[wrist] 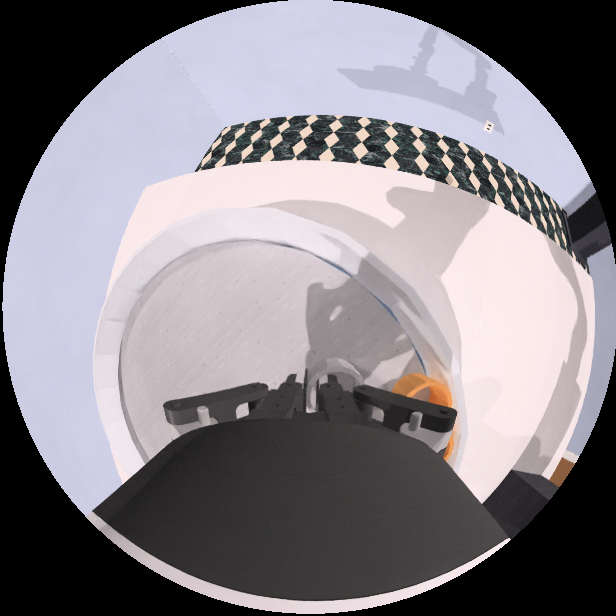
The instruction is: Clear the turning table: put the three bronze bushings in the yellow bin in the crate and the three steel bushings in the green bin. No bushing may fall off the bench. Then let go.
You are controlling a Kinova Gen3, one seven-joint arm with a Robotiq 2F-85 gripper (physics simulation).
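My gripper (310, 393) hangs low over the grey turning table (229, 327), near its right rim. The fingers are nearly together and pinch a thin pale wall, the rim of a steel bushing (339, 368) whose round body shows just behind the right finger. A bronze bushing (424, 391), an orange ring, lies on the disc right of the gripper, close to the rim and partly hidden by the right finger link. No other bushings and neither bin are in view.
A raised white rim (367, 252) rings the disc. The pale bench top (517, 321) spreads to the right and behind. A brown corner (563, 470) shows at the lower right edge. The gripper body hides the near part.
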